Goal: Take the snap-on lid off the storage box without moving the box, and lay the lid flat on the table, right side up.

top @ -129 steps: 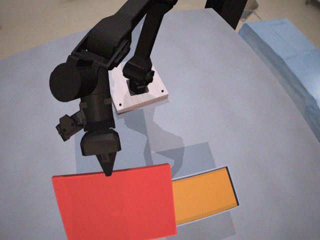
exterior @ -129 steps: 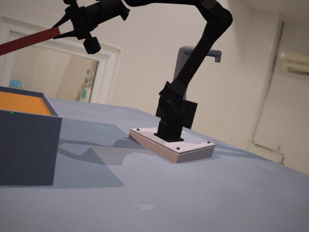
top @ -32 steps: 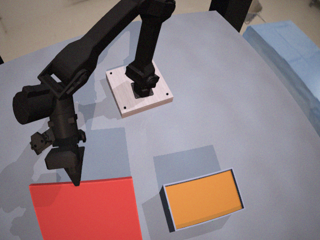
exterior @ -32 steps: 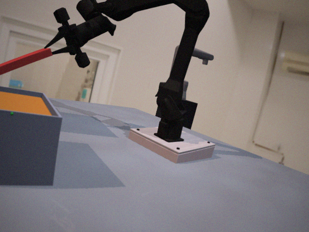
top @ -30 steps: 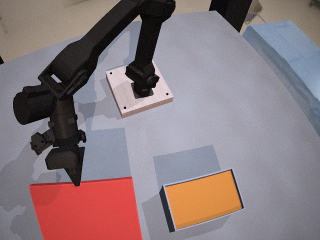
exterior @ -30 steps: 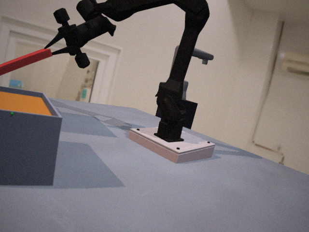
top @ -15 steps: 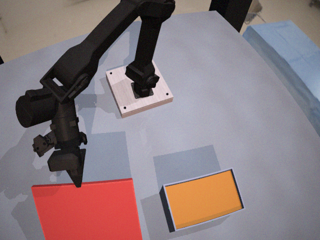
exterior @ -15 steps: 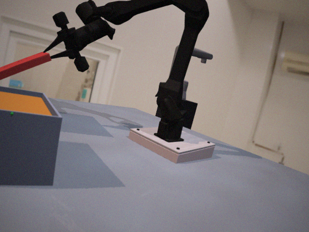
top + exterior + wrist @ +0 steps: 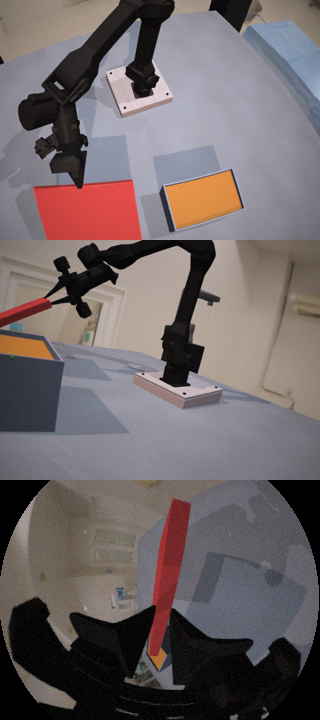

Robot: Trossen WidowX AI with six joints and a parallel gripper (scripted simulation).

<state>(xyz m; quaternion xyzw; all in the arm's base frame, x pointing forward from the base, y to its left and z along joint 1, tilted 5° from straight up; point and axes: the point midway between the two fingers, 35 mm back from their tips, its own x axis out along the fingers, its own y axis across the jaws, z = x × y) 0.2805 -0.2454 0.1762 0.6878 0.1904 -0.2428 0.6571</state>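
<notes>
The red lid is 7 cm ahead of my gripper tip, 4 cm below it and 1 cm to the right of it. The rest, counted from my gripper tip: storage box 29 cm to the left, 12 cm below, 10 cm ahead.
</notes>
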